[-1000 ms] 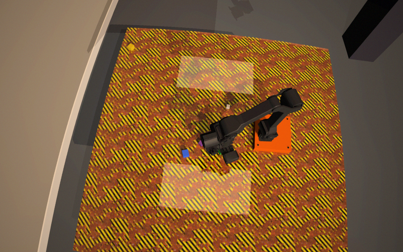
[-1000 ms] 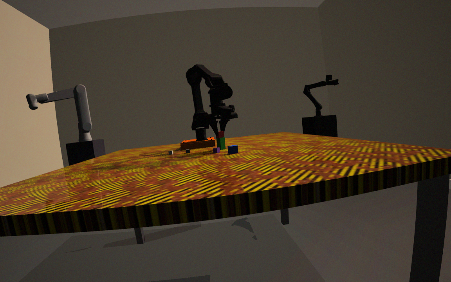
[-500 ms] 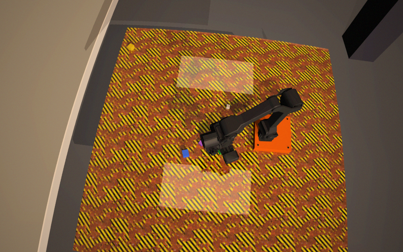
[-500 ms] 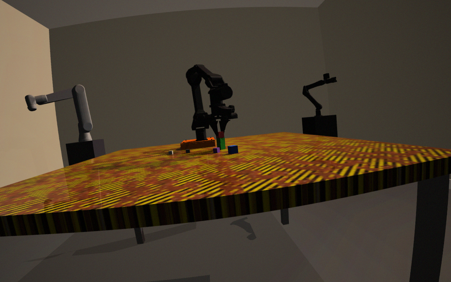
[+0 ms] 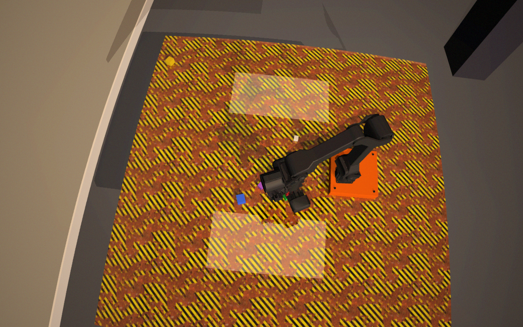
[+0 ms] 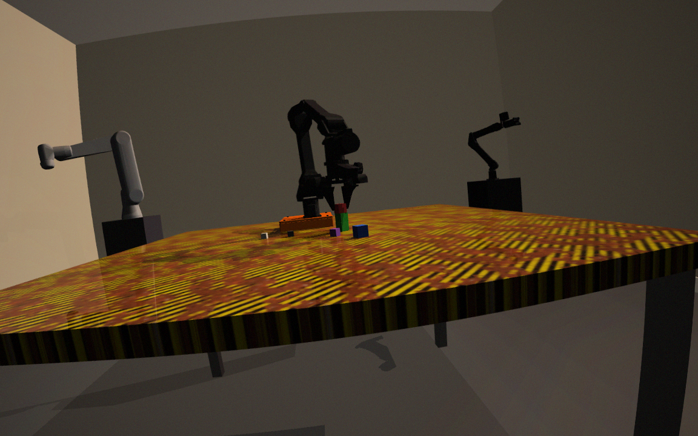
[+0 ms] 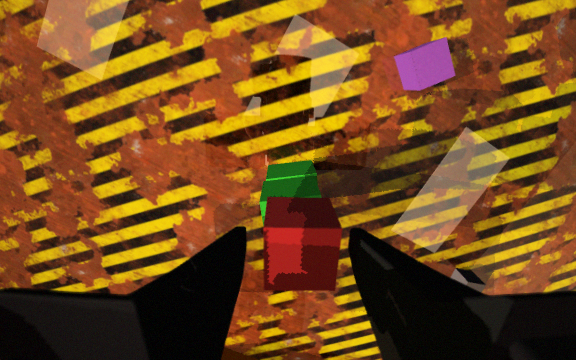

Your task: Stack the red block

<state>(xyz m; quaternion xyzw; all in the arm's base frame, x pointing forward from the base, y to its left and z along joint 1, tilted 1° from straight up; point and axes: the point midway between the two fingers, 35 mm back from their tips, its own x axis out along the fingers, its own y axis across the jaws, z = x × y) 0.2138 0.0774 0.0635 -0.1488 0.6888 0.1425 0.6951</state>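
The red block lies right at my gripper tip. The rest, counted from my gripper tip: grey block 160 mm to the right, 60 mm below, 20 mm behind; then purple block 100 mm ahead, 50 mm below, 30 mm to the right; then blue block 170 mm ahead, 50 mm below, 20 mm to the left.
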